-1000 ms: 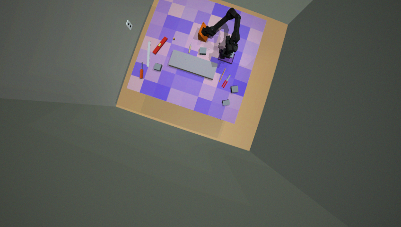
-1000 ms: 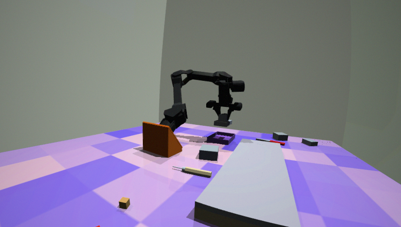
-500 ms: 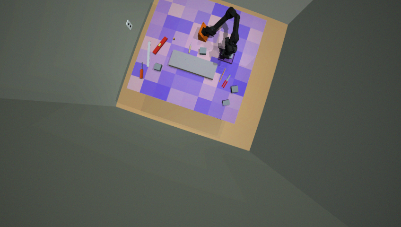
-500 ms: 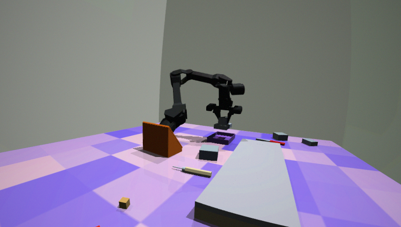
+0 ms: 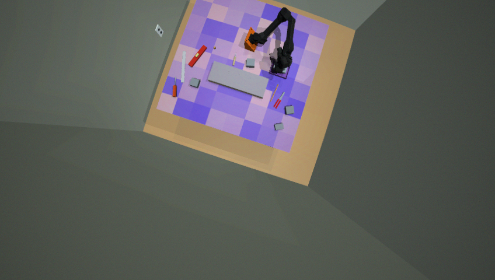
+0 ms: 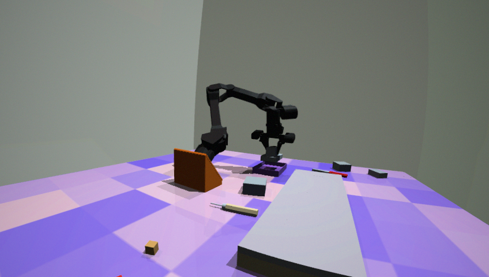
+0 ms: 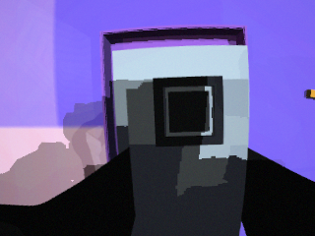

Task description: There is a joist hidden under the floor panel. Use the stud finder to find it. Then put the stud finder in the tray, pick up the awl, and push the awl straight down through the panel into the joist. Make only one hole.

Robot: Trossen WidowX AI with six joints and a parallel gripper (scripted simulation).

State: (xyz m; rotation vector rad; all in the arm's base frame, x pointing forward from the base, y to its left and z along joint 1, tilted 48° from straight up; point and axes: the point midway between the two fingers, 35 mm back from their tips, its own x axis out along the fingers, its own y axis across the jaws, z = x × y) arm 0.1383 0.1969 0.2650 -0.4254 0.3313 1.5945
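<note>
Right now the purple tray is 60 mm below my gripper tip. From my gripper tip the other things lie so: stud finder light (30 mm above, 20 mm to the left); stud finder (20 mm above, 10 mm to the left); awl (430 mm to the right, 70 mm below, 40 mm ahead).
</note>
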